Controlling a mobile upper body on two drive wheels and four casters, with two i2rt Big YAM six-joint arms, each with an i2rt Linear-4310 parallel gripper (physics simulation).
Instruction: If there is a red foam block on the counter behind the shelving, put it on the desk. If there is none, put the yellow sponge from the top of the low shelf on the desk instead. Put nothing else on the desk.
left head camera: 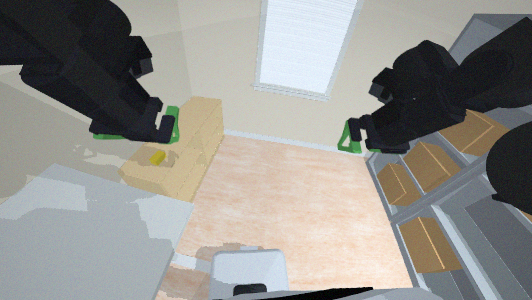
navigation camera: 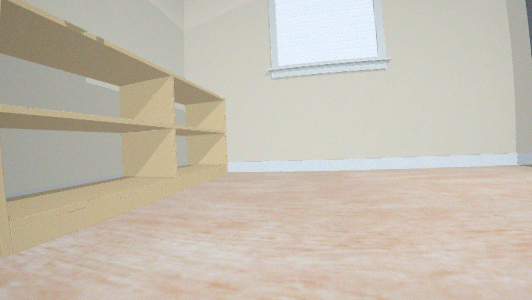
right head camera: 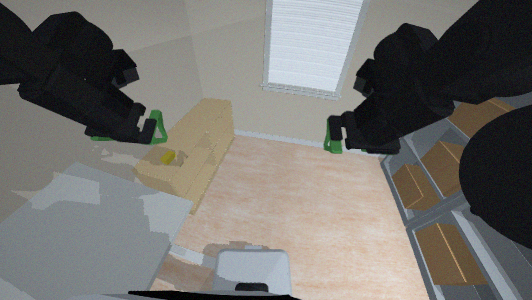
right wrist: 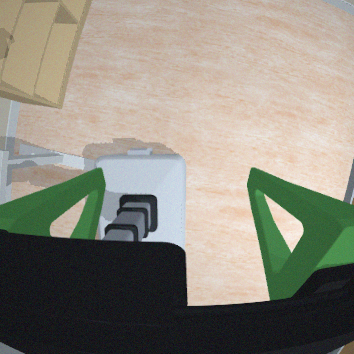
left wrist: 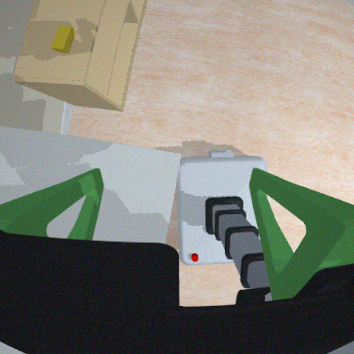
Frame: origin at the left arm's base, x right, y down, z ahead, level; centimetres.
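Seen in the pictures: left gripper, fingertip midpoint: [left head camera: 156,137] [right head camera: 148,138] [left wrist: 175,175]; right gripper, fingertip midpoint: [left head camera: 354,147] [right head camera: 343,147] [right wrist: 175,175].
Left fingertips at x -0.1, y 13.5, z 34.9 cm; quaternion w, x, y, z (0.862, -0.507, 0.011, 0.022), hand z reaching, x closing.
Observation:
A point is followed by its place in that frame.
The yellow sponge [left head camera: 158,158] @(x -43.8, y 75.8, z 83.0 cm) [right head camera: 168,157] @(x -43.9, y 75.6, z 83.4 cm) [left wrist: 63,39] @(x -44.4, y 75.5, z 83.7 cm) lies on top of the low wooden shelf [left head camera: 200,120] @(x -25.9, y 80.0, z 137.6 cm) [right head camera: 207,130] @(x -24.7, y 81.0, z 123.9 cm) [left wrist: 105,60] @(x -37.4, y 106.6, z 86.1 cm) [right wrist: 30,60] @(x -39.8, y 106.6, z 87.7 cm) [navigation camera: 147,102] @(x -40.4, y 93.7, z 126.7 cm). The light grey desk [left head camera: 100,235] @(x -29.1, y 46.0, z 22.6 cm) [right head camera: 90,240] @(x -33.4, y 46.0, z 17.2 cm) [left wrist: 135,190] @(x -10.2, y 46.0, z 28.1 cm) stands at lower left. My left gripper [left head camera: 135,140] [right head camera: 127,141] [left wrist: 175,175] @(x -0.1, y 13.5, z 34.9 cm) is open and empty, in the air, apart from the sponge. My right gripper [left head camera: 370,151] [right head camera: 354,150] @(x 44.7, y 13.9, z 33.8 cm) [right wrist: 175,175] @(x 44.7, y 13.9, z 33.8 cm) is open and empty, in the air at the right. No counter behind shelving and no red foam block shows in these views.
Grey shelving [left head camera: 430,198] @(x 187.2, y 86.5, z 47.0 cm) [right head camera: 435,210] @(x 185.3, y 100.9, z 47.5 cm) with several cardboard boxes [left head camera: 425,245] @(x 179.5, y 112.6, z 13.8 cm) [right head camera: 450,255] @(x 179.1, y 107.8, z 12.4 cm) stands at the right. My pale base [left head camera: 250,265] @(x 23.2, y 115.0, z 21.7 cm) [right head camera: 252,265] @(x 22.4, y 115.0, z 21.2 cm) [left wrist: 200,175] @(x 10.0, y 115.0, z 22.6 cm) [right wrist: 170,190] @(x 40.5, y 115.0, z 12.7 cm) is beside the desk's edge. A window [left head camera: 305,45] @(x 73.5, y 10.4, z 176.3 cm) [right head camera: 310,45] @(x 71.7, y 12.8, z 176.5 cm) [navigation camera: 325,32] @(x 70.9, y 32.2, z 176.7 cm) is in the far wall.

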